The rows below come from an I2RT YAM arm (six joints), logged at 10 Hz.
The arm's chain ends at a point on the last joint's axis. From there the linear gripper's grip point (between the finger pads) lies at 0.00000 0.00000 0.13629 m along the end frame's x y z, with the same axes.
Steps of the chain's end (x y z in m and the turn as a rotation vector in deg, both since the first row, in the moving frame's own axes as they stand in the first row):
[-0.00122 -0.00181 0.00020 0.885 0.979 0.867]
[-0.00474 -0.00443 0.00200 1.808 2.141 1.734]
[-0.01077 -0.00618 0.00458 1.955 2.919 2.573]
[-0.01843 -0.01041 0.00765 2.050 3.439 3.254]
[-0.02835 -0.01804 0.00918 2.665 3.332 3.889]
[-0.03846 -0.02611 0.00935 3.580 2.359 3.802]
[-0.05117 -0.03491 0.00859 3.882 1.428 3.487]
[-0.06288 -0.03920 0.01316 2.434 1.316 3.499]
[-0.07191 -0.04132 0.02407 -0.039 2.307 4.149]
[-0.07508 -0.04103 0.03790 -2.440 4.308 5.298]
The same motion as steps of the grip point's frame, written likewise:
[0.00112 -0.00390 0.00016 0.885 0.979 0.867]
[0.00042 -0.00865 0.00184 1.808 2.141 1.734]
[-0.00373 -0.01067 0.00432 1.955 2.919 2.573]
[-0.01012 -0.01505 0.00732 2.050 3.439 3.254]
[-0.02022 -0.02410 0.00880 2.665 3.332 3.889]
[-0.03258 -0.03443 0.00897 3.580 2.359 3.802]
[-0.04750 -0.04403 0.00824 3.882 1.428 3.487]
[-0.05958 -0.04489 0.01300 2.434 1.316 3.499]
[-0.06643 -0.04103 0.02396 -0.039 2.307 4.149]
[-0.06513 -0.03477 0.03739 -2.440 4.308 5.298]

